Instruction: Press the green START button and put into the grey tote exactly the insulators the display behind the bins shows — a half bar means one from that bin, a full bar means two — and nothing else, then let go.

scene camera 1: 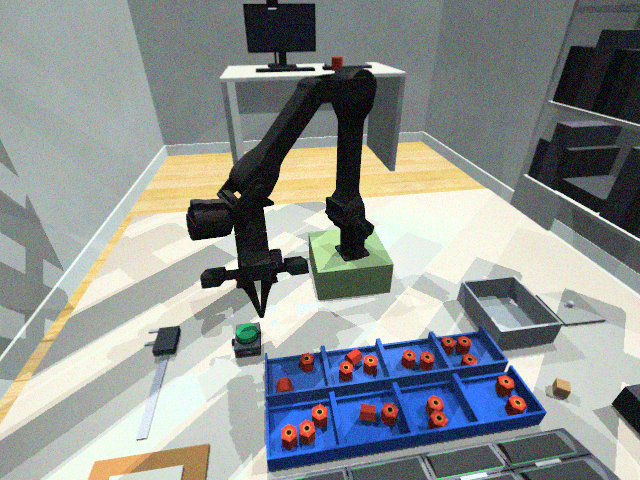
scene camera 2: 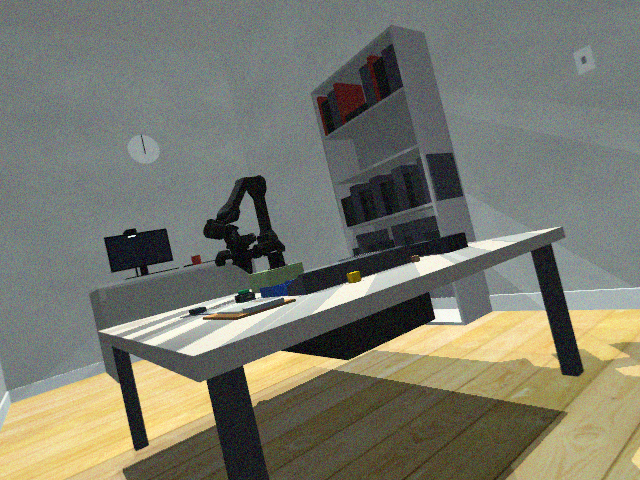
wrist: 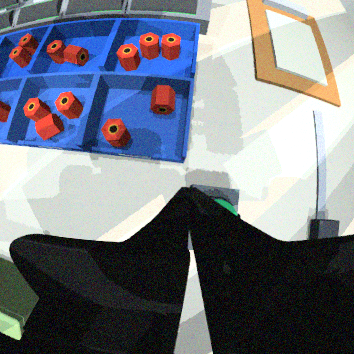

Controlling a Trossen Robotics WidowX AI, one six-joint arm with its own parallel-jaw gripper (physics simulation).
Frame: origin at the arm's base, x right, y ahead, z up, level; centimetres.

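Seen in the pictures: gripper, fingertip midpoint: (scene camera 1: 262,317) (scene camera 2: 251,273) (wrist: 187,194); arm's base, link origin: (scene camera 1: 351,251) (scene camera 2: 277,267).
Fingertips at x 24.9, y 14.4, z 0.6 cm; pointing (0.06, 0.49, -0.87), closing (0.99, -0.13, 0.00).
Note:
Pixels of each thing's top centre, then the offset from my fingertips to it.
- green button, top centre: (wrist: 217,221) (scene camera 1: 246,329) (scene camera 2: 243,289) dx +3.0, dy -2.7, dz -4.9 cm
- upright insulator, top centre: (wrist: 112,128) (scene camera 1: 306,358) dx -6.2, dy +7.0, dz -6.0 cm
- grey tote, top centre: (scene camera 1: 508,300) (scene camera 2: 359,255) dx -49.7, dy +10.1, dz -3.6 cm
- caliper, top centre: (wrist: 338,188) (scene camera 1: 149,369) (scene camera 2: 200,309) dx +21.2, dy -1.6, dz -7.0 cm
- orange-brown board, top centre: (wrist: 297,33) (scene camera 2: 245,304) dx +22.6, dy +24.7, dz -7.2 cm
- wooden cube, top centre: (scene camera 1: 563,384) dx -46.0, dy +27.0, dz -7.0 cm
- flat plate, top centre: (scene camera 1: 569,305) dx -66.3, dy +12.8, dz -8.2 cm
My gripper (scene camera 1: 262,314) (wrist: 187,194) is shut and empty. Its tips are above the table, close to the green button (scene camera 1: 247,333) (scene camera 2: 245,292) (wrist: 227,206), which the fingers partly cover in the wrist view. The blue bins (scene camera 1: 361,447) hold orange-red insulators in eight compartments, such as an upright insulator (scene camera 1: 306,361) (wrist: 115,131) and a tipped one (scene camera 1: 284,384) (wrist: 162,98) in the compartment nearest the button. The grey tote (scene camera 1: 532,336) at the right shows no insulator inside. The display (scene camera 1: 465,459) (wrist: 162,6) is partly cut off; its dark panels show thin green outlines and no readable bars.
A caliper (scene camera 1: 166,341) (scene camera 2: 197,311) (wrist: 325,229) lies left of the button. An orange-brown board (scene camera 1: 201,459) (wrist: 265,55) lies near the bins. A wooden cube (scene camera 1: 561,388) sits right of the bins. The arm stands on a green block (scene camera 1: 354,279). A flat plate (scene camera 1: 586,312) lies beside the tote.

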